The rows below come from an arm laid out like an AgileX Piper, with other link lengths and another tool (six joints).
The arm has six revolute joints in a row. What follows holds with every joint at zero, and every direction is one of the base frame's.
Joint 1 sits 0.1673 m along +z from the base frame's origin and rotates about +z.
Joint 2 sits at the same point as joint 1 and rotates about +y.
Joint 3 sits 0.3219 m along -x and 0.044 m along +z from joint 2 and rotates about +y.
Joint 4 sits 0.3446 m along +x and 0.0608 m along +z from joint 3 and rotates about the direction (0.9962, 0, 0.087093).
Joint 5 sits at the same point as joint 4 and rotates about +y.
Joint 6 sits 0.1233 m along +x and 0.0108 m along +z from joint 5 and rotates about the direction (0.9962, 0, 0.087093).
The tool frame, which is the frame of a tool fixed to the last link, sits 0.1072 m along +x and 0.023 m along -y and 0.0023 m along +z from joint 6; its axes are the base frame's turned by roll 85.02, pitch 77.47 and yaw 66.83 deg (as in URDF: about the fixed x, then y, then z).
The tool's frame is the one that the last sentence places.
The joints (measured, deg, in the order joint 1, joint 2, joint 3, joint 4, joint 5, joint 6), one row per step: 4.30, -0.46, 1.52, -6.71, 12.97, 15.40; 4.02, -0.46, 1.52, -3.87, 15.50, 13.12; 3.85, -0.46, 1.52, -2.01, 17.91, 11.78; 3.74, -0.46, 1.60, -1.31, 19.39, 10.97; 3.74, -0.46, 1.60, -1.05, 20.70, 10.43; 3.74, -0.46, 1.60, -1.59, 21.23, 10.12; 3.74, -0.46, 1.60, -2.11, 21.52, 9.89; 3.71, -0.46, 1.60, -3.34, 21.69, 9.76; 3.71, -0.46, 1.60, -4.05, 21.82, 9.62; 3.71, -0.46, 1.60, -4.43, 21.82, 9.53; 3.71, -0.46, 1.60, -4.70, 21.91, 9.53; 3.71, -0.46, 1.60, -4.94, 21.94, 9.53; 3.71, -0.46, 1.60, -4.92, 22.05, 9.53
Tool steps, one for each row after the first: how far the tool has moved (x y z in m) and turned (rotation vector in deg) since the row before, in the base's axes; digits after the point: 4 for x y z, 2 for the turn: -0.0023, 0.0006, -0.0104, 0.42, 2.61, 0.09; -0.0026, 0.0009, -0.0097, 0.39, 2.46, 0.13; -0.0018, 0.0001, -0.0065, -0.19, 1.56, 0.10; -0.0017, 0.0001, -0.0049, -0.34, 1.29, 0.14; -0.0006, -0.0010, -0.0017, -0.87, 0.48, 0.04; -0.0003, -0.0009, -0.0008, -0.76, 0.24, 0.02; -0.0001, -0.0022, 0.0000, -1.36, 0.08, -0.08; -0.0001, -0.0012, -0.0001, -0.85, 0.08, -0.01; 0.0000, -0.0006, 0.0002, -0.46, -0.03, 0.00; -0.0001, -0.0005, -0.0002, -0.27, 0.07, -0.03; 0.0000, -0.0004, 0.0000, -0.24, 0.01, -0.02; -0.0002, 0.0000, -0.0004, 0.01, 0.11, -0.01
